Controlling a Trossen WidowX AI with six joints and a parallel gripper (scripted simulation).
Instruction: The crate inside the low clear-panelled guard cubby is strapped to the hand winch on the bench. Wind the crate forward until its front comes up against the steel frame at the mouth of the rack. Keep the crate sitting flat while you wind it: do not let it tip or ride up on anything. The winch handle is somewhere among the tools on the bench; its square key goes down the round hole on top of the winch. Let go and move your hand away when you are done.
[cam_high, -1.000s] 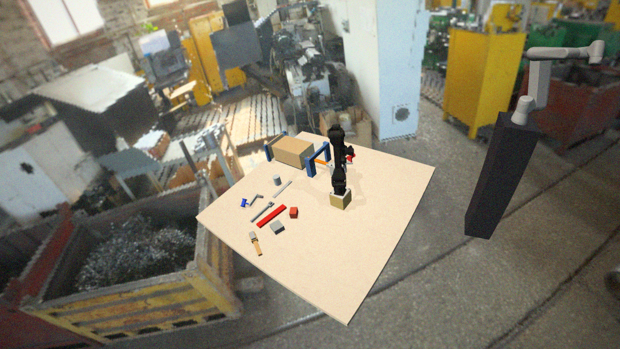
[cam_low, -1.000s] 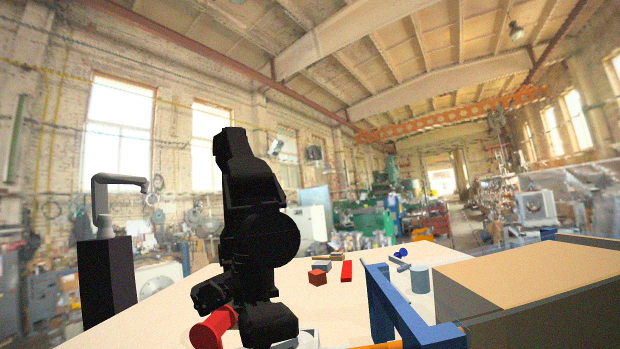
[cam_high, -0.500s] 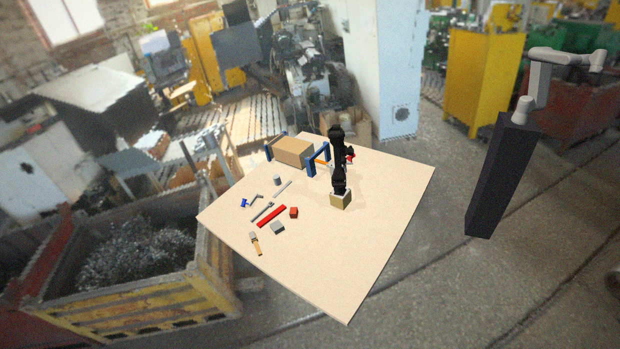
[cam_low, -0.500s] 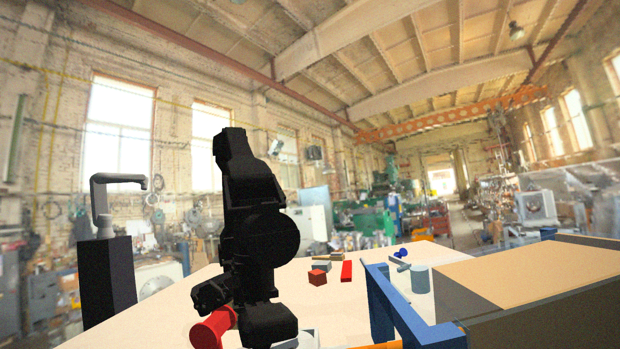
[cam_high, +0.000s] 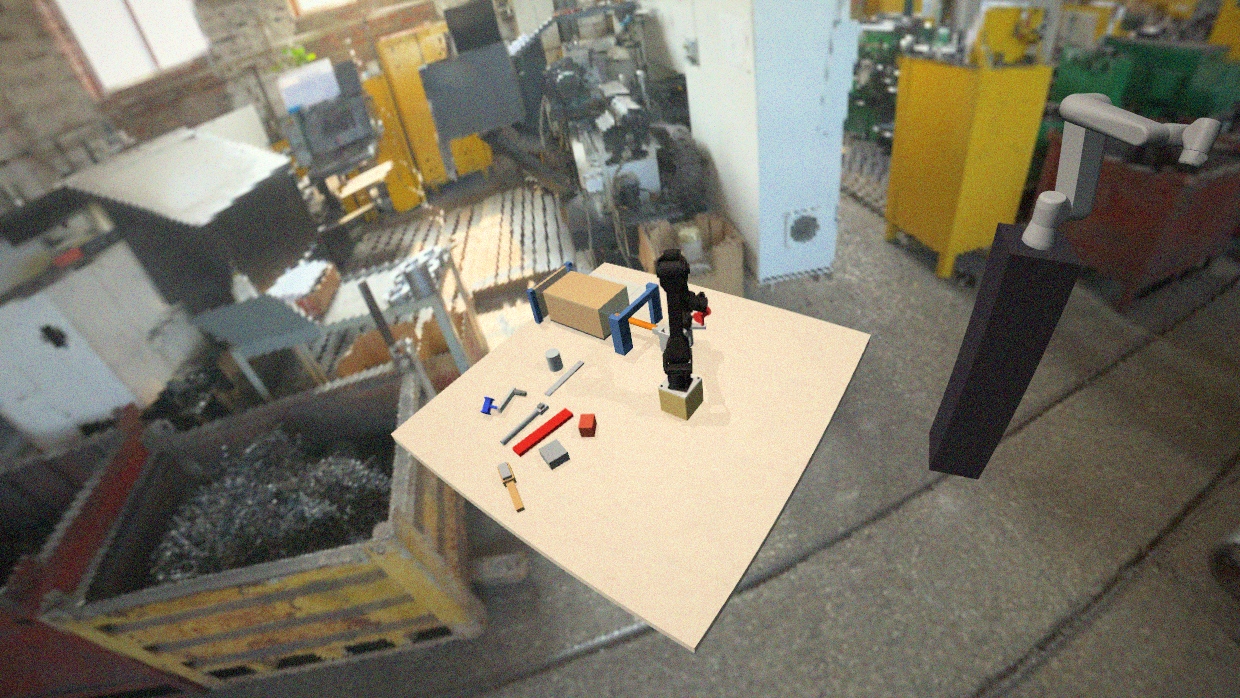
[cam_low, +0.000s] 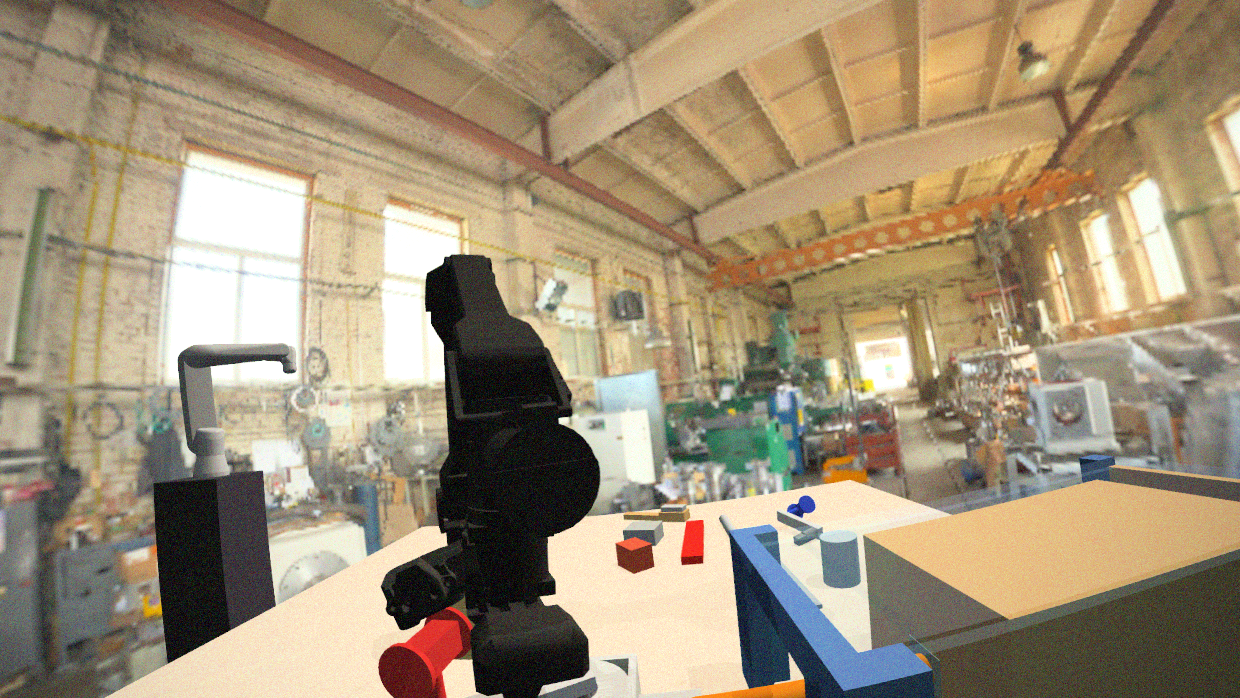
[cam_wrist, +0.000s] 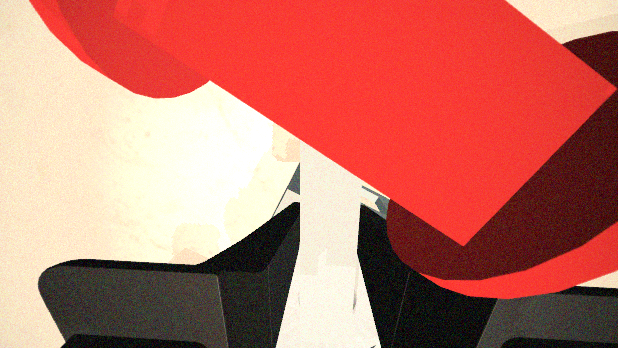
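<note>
My gripper tip is 1 cm past the red-knobbed winch handle and 2 cm below it. Also, from my gripper tip: red knob (5 cm behind, 1 cm to the right, 5 cm above); blue steel frame (20 cm ahead, 2 cm to the right, 2 cm above); grey winch (3 cm ahead, 1 cm to the left, 6 cm below).
</note>
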